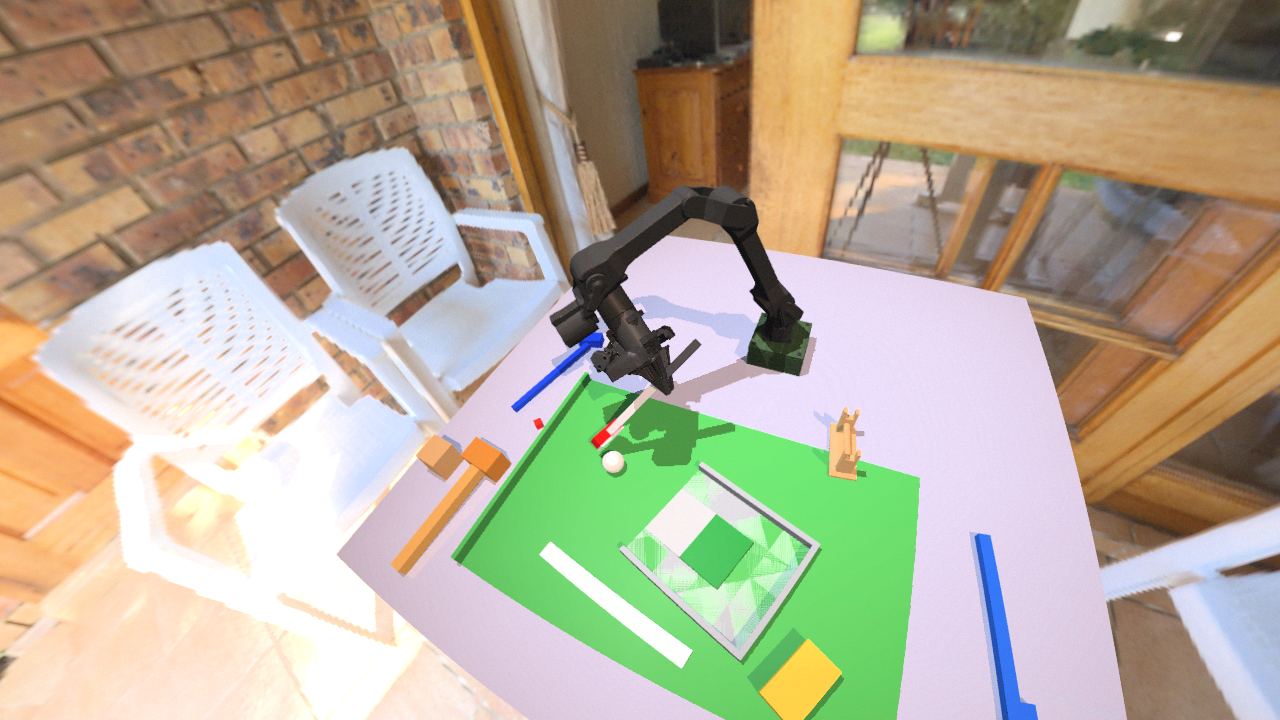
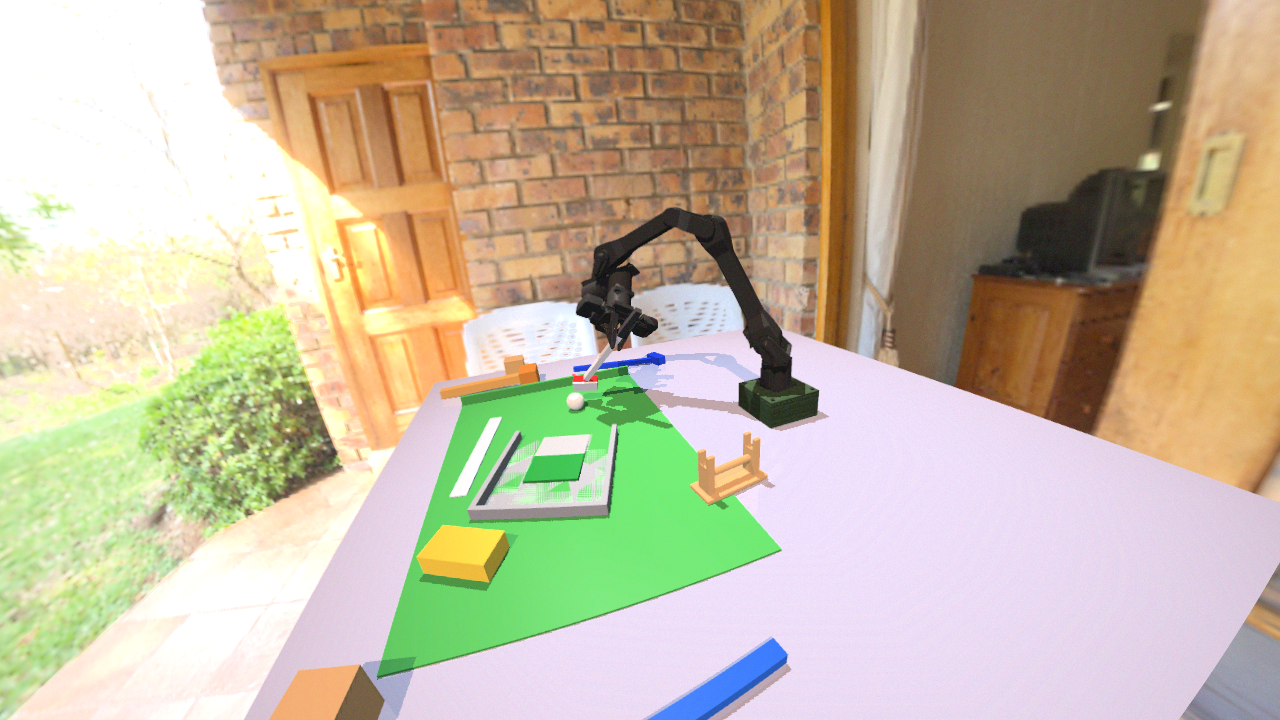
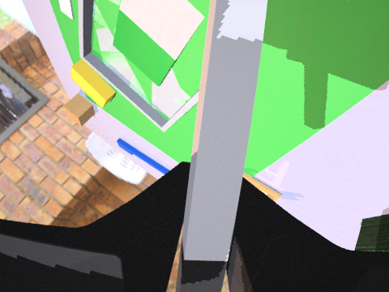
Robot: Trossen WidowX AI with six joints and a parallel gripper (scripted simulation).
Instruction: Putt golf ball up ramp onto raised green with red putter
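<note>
Now: gripper tip 50 mm to the left of the red putter, 30 mm above it and 10 mm short of it. From my gripper tip the other things lie so: wooden hurdle 320 mm to the left, 130 mm below, 40 mm behind; then small red cube 310 mm to the right, 160 mm below, 20 mm ahead; then white golf ball 140 mm below, 100 mm to the right, 80 mm ahead.
</note>
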